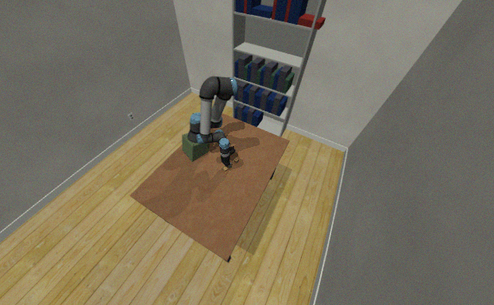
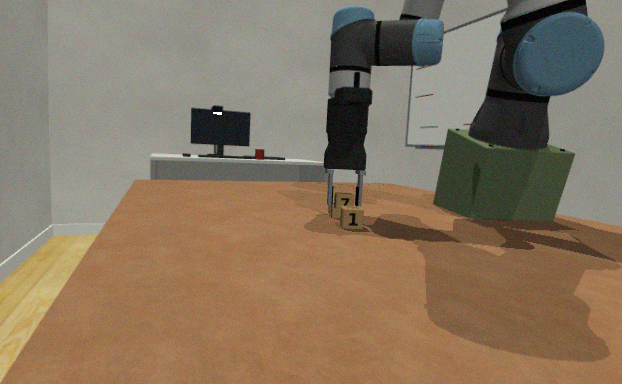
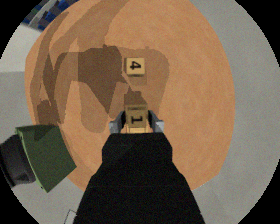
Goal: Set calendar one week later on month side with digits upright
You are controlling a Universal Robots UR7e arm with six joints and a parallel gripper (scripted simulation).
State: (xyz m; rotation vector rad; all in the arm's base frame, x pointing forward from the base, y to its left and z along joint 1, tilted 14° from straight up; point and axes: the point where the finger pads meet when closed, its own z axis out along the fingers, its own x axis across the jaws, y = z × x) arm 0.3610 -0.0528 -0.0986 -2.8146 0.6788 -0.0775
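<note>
Now: the wooden tray 30 mm below my hand, 20 mm to the right of it and 10 mm behind it.
</note>
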